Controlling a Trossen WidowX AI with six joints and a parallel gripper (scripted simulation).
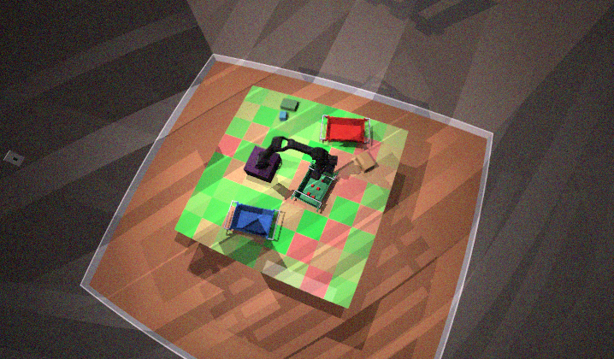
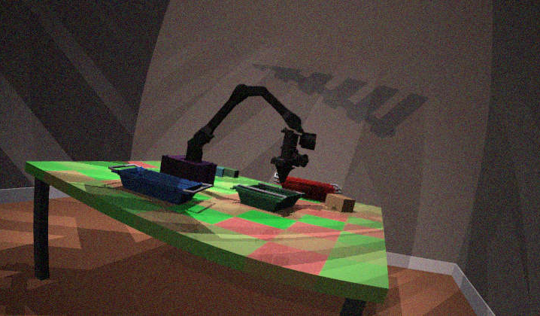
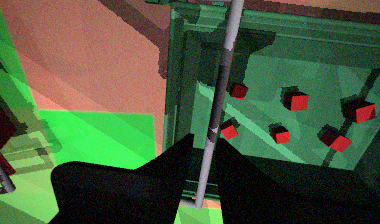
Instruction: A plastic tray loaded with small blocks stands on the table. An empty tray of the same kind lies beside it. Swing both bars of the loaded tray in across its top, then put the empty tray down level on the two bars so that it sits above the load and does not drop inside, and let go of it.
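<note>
The blue tray is 32 cm behind my gripper tip, 45 cm to the right of it and 4 cm below it. Round my gripper tip: small blue block: 43 cm behind, 36 cm to the left, 6 cm below; then green block: 42 cm behind, 47 cm to the left, 7 cm below; then brown block: 25 cm ahead, 18 cm to the left, 6 cm below.
</note>
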